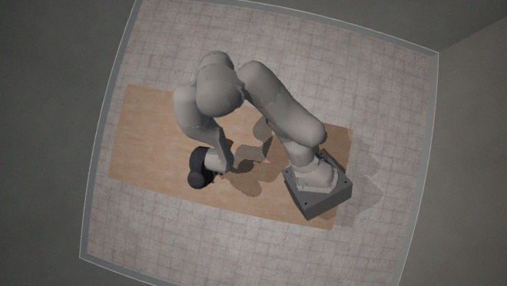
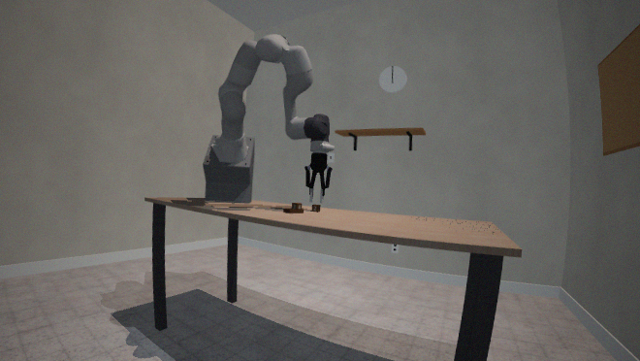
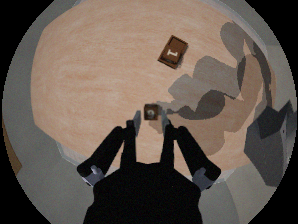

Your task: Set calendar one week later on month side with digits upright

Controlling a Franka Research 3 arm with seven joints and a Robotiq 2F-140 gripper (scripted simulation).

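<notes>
The calendar cube lies 60 mm below my hand.
</notes>
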